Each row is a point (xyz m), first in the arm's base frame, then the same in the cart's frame.
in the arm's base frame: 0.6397 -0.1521 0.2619
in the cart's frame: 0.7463 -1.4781 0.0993
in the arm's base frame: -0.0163 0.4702 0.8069
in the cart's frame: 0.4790 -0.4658 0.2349
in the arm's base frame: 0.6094 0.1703 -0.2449
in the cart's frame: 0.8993 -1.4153 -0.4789
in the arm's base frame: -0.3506 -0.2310 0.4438
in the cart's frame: -0.1528 -1.0195 0.0629
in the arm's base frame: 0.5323 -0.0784 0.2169
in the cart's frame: 0.6925 -1.3895 0.0086
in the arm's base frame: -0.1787 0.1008 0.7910
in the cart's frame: 0.1525 -0.6922 0.3075
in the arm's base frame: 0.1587 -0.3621 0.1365
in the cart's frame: 0.2294 -1.4788 -0.0555
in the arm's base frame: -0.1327 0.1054 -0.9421
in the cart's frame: 0.2486 -1.4162 -1.2648
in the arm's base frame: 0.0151 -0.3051 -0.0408
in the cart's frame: 0.1400 -1.4411 -0.2697
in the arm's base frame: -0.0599 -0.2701 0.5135
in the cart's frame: 0.0758 -1.1534 0.2069
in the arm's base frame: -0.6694 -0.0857 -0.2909
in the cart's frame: -0.3310 -1.0600 -0.7303
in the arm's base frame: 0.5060 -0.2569 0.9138
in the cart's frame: 0.5577 -1.2350 0.6986
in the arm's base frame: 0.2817 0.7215 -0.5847
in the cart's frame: 0.9065 -0.9685 -1.0508
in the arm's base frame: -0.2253 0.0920 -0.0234
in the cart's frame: 0.1333 -1.0103 -0.4434
